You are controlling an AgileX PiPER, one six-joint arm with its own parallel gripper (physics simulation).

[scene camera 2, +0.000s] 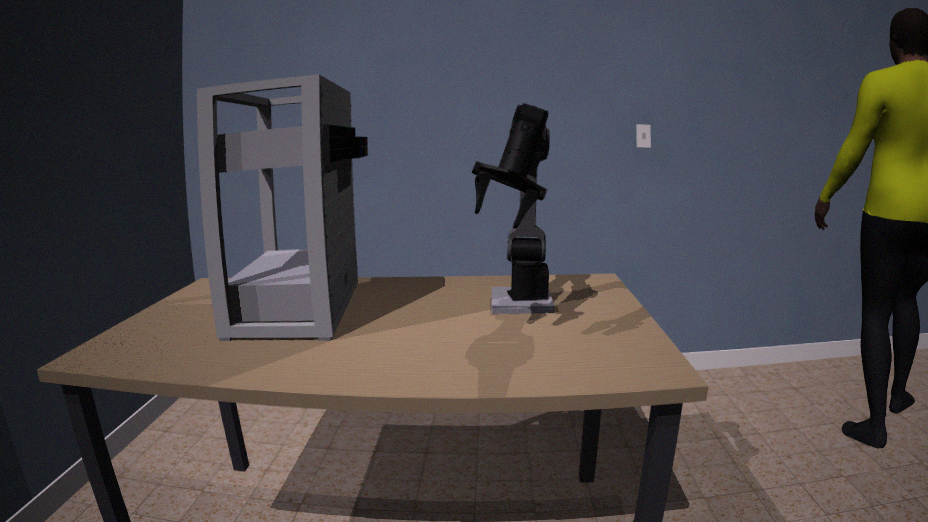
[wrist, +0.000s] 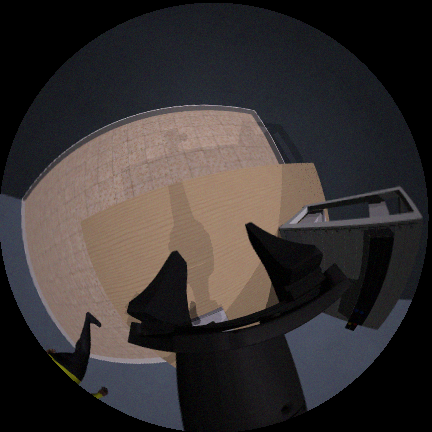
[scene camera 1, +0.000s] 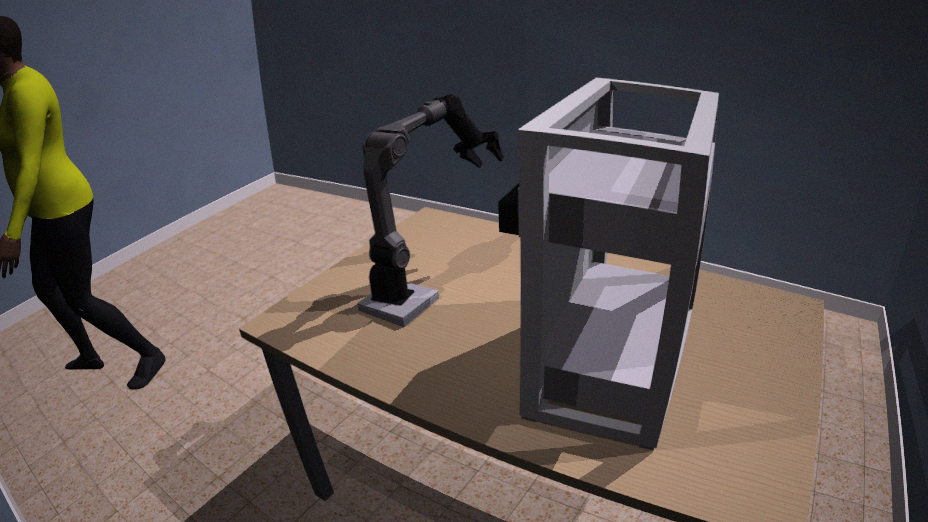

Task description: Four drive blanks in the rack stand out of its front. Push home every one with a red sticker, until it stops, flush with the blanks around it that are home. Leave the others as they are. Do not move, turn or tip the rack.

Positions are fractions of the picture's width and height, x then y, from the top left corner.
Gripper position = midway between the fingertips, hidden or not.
Observation:
In view: my gripper (scene camera 2: 0.54,0.42) and a grey rack (scene camera 1: 0.65,0.65).
The grey rack also shows in scene camera 2 (scene camera 2: 0.34,0.55). My gripper is seen too in the wrist view (wrist: 0.49,0.57).

